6 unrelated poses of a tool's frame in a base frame.
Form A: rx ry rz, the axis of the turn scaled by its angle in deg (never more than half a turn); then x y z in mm.
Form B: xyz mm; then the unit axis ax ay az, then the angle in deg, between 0 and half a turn. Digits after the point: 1 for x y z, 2 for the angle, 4 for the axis.
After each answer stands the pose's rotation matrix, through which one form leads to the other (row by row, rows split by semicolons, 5 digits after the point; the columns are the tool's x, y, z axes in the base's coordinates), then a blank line. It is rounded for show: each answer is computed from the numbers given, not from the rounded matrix.
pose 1, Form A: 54.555 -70.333 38.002 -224.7 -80.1 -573.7
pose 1, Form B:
-224.7 -80.1 -573.7 0.5637 -0.7267 0.3926 96.78
0.23714 -0.84791 -0.47414; -0.06811 0.47235 -0.87878; 0.96908 0.24069 0.05426

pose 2, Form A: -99.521 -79.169 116.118 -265.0 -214.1 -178.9
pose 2, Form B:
-265.0 -214.1 -178.9 -0.5779 -0.4597 0.6743 172.21
-0.32589 0.43749 -0.83809; 0.62033 -0.57002 -0.53877; -0.71343 -0.69547 -0.08563

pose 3, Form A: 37.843 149.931 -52.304 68.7 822.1 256.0
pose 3, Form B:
68.7 822.1 256.0 0.2318 0.9185 -0.3204 163.24
-0.85232 0.50920 0.11946; 0.32441 0.69383 -0.64293; -0.41027 -0.50923 -0.75655

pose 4, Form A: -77.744 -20.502 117.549 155.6 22.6 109.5
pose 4, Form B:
155.6 22.6 109.5 -0.5459 -0.1440 0.8254 142.42
-0.25830 -0.36257 -0.89545; 0.64429 -0.75531 0.11997; -0.71984 -0.54594 0.42870

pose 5, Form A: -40.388 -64.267 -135.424 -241.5 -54.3 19.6
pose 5, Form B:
-241.5 -54.3 19.6 -0.2602 -0.4140 -0.8723 155.25
-0.77897 0.57077 0.25968; -0.15977 -0.58111 0.79799; 0.60637 0.58011 0.54386

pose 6, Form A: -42.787 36.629 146.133 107.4 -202.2 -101.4
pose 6, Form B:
107.4 -202.2 -101.4 -0.2732 0.2339 0.9331 156.61
-0.77469 -0.49294 -0.39606; 0.24785 -0.81293 0.52699; -0.58175 0.31009 0.75194

